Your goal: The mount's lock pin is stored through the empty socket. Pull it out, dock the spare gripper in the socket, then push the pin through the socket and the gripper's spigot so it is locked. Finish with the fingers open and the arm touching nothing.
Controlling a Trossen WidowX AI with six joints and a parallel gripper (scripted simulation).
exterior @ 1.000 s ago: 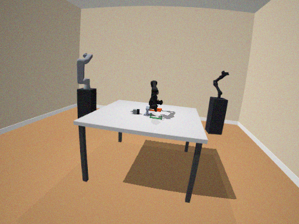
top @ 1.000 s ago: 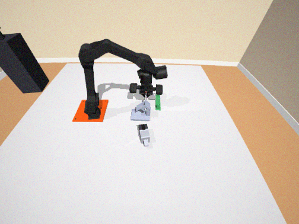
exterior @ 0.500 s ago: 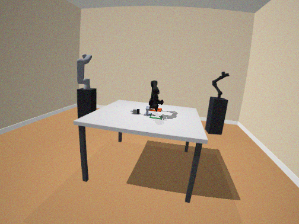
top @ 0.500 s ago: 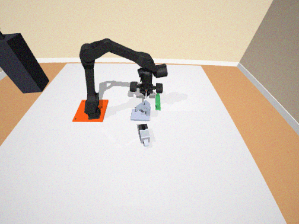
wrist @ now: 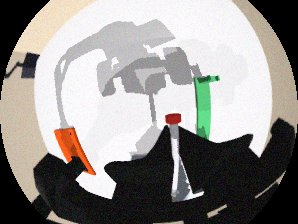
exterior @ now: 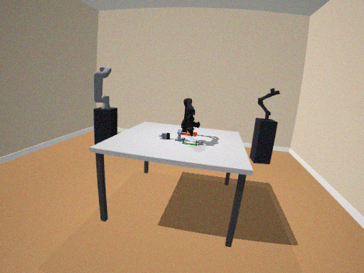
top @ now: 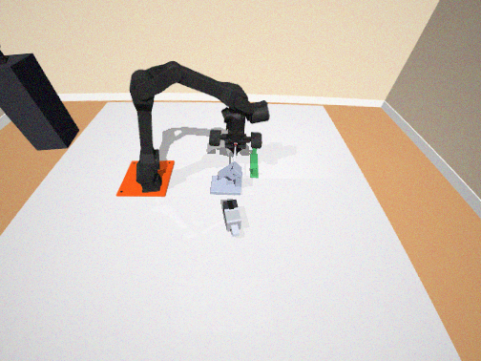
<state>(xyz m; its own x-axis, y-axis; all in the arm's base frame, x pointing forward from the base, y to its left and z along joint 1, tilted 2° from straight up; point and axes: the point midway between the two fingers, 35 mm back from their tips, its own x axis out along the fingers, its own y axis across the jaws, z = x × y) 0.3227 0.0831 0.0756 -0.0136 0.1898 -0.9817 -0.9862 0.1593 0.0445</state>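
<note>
The green pin cradle is 80 mm ahead of my gripper tip, 20 mm to the right of it and 40 mm below it. Round my gripper tip: grey mount 30 mm behind, 120 mm to the right, 10 mm below; spare gripper 40 mm behind, 280 mm to the right, 30 mm below.
</note>
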